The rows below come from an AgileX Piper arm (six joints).
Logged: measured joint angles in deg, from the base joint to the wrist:
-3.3 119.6 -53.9 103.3 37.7 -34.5
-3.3 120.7 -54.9 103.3 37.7 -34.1
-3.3 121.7 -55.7 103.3 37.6 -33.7
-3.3 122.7 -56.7 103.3 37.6 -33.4
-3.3 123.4 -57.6 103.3 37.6 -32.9
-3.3 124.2 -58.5 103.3 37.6 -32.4
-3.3 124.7 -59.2 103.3 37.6 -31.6
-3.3 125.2 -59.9 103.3 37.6 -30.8
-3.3 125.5 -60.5 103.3 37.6 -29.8
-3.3 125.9 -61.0 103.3 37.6 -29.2
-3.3 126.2 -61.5 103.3 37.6 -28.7
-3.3 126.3 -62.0 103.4 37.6 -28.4
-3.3 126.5 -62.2 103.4 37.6 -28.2
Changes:
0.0 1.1 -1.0 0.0 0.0 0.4
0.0 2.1 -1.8 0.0 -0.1 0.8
0.0 3.1 -2.8 0.0 -0.1 1.1
0.0 3.8 -3.7 0.0 -0.1 1.6
0.0 4.6 -4.6 0.0 -0.1 2.1
0.0 5.1 -5.3 0.0 -0.1 2.9
0.0 5.6 -6.0 0.0 -0.1 3.7
0.0 5.9 -6.6 0.0 -0.1 4.7
0.0 6.3 -7.1 0.0 -0.1 5.3
0.0 6.6 -7.6 0.0 -0.1 5.8
0.0 6.7 -8.1 0.1 -0.1 6.1
0.0 6.9 -8.3 0.1 -0.1 6.3

